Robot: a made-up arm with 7 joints.
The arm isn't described. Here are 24 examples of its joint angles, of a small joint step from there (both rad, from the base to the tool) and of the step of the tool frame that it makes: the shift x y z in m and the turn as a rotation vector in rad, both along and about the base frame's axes.
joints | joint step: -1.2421 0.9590 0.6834 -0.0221 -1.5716 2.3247 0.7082 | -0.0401 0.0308 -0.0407 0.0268 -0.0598 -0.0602 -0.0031
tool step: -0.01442 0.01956 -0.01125 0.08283 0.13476 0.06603
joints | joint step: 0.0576 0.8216 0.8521 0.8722 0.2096 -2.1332 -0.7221 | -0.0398 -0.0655 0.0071 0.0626 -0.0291 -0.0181 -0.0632
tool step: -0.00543 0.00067 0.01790 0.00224 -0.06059 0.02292
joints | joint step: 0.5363 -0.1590 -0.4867 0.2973 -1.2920 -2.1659 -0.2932 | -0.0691 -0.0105 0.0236 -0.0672 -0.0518 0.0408 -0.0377
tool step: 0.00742 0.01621 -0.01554 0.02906 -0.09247 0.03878
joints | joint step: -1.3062 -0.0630 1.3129 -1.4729 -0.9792 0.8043 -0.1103 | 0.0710 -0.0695 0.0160 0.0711 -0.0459 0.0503 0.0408
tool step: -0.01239 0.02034 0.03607 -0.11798 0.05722 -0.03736
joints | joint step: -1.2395 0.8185 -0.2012 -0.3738 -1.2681 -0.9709 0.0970 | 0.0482 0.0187 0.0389 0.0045 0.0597 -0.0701 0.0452
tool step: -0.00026 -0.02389 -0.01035 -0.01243 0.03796 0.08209
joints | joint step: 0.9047 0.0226 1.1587 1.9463 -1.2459 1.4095 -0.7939 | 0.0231 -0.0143 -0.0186 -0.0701 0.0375 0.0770 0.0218
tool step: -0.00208 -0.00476 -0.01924 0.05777 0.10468 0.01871
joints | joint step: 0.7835 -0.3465 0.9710 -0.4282 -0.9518 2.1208 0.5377 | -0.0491 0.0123 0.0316 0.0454 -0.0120 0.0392 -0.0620
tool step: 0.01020 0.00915 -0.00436 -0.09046 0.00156 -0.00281
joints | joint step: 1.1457 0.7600 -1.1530 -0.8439 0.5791 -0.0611 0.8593 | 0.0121 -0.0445 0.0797 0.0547 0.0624 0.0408 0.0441
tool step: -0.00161 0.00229 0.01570 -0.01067 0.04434 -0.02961
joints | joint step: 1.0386 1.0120 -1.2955 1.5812 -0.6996 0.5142 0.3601 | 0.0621 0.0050 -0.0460 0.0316 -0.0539 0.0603 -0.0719
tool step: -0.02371 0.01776 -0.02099 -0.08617 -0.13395 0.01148
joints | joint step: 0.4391 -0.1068 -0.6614 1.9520 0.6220 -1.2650 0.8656 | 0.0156 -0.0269 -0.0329 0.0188 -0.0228 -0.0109 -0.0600
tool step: -0.01223 -0.01212 -0.00506 0.04597 -0.03775 -0.01275
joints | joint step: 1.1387 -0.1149 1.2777 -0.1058 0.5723 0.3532 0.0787 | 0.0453 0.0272 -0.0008 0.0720 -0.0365 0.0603 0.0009
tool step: 0.01439 0.02246 -0.04438 -0.15317 -0.03382 -0.02605
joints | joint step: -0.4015 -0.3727 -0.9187 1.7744 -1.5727 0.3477 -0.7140 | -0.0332 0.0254 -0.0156 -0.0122 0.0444 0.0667 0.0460
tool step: 0.01276 0.00096 0.00254 0.02284 -0.07003 0.03066
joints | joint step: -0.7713 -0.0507 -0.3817 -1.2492 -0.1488 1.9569 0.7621 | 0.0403 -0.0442 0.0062 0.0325 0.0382 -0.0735 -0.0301
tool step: -0.01636 0.01130 -0.01215 -0.00079 -0.03145 0.00317
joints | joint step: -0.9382 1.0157 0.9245 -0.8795 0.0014 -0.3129 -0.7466 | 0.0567 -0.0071 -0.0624 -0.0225 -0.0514 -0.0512 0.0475
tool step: -0.01059 0.01580 -0.01228 0.04323 0.12262 -0.00857
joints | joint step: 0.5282 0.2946 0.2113 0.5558 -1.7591 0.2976 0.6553 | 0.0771 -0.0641 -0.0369 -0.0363 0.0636 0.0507 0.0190
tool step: 0.02115 -0.03179 0.00542 -0.07893 -0.05914 0.13238
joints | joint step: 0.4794 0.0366 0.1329 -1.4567 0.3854 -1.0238 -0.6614 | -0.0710 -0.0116 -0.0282 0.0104 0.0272 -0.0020 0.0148
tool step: -0.00838 0.03349 -0.01077 0.08180 -0.02879 -0.06834
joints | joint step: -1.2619 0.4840 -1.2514 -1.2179 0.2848 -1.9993 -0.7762 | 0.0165 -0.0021 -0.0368 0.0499 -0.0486 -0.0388 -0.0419
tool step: 0.00218 -0.00368 -0.00713 0.01734 0.00745 -0.03058
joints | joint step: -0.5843 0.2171 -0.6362 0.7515 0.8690 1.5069 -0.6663 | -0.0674 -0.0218 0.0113 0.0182 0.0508 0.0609 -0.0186
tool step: -0.00071 -0.00031 0.02475 0.04679 -0.00867 0.08720
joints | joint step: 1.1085 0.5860 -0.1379 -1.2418 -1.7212 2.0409 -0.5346 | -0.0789 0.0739 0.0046 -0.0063 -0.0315 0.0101 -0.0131
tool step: 0.00981 0.00456 -0.01860 0.05777 0.04102 -0.05654
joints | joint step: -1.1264 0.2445 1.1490 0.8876 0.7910 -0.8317 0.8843 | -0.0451 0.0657 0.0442 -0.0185 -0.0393 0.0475 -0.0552
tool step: 0.01785 -0.03677 0.00645 0.00791 -0.00196 0.11356
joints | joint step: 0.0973 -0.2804 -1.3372 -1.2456 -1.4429 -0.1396 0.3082 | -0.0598 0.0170 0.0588 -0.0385 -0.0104 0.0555 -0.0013
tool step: 0.01122 -0.00454 0.01923 -0.05071 0.01531 -0.01792
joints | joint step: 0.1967 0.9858 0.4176 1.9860 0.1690 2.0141 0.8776 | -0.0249 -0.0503 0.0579 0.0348 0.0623 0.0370 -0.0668
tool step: -0.00682 0.03247 0.01439 0.07736 0.09545 0.07077
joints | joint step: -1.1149 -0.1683 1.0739 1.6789 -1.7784 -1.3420 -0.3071 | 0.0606 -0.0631 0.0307 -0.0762 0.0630 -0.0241 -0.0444
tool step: 0.00892 0.00131 -0.02018 -0.14917 -0.12554 0.01168
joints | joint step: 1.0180 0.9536 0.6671 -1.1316 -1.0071 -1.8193 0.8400 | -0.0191 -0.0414 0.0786 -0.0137 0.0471 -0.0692 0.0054
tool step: 0.01280 0.01529 0.00158 0.07063 0.00838 0.01552
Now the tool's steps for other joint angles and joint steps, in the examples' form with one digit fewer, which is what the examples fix.
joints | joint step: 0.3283 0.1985 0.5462 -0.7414 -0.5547 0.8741 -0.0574 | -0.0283 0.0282 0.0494 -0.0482 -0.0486 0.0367 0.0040
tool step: 0.0296 -0.0055 -0.0123 0.0428 0.0136 0.0737
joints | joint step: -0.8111 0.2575 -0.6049 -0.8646 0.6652 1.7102 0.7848 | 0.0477 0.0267 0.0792 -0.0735 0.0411 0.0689 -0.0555
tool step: 0.0045 0.0570 -0.0084 -0.0816 0.0661 0.0770
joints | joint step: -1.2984 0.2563 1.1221 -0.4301 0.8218 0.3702 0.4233 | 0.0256 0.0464 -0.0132 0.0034 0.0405 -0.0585 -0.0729
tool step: 0.0155 -0.0023 0.0102 -0.0382 0.0229 0.0787
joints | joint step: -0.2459 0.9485 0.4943 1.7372 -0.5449 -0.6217 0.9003 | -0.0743 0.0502 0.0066 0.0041 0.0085 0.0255 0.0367
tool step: 0.0130 0.0053 -0.0100 0.0706 0.0585 0.0169
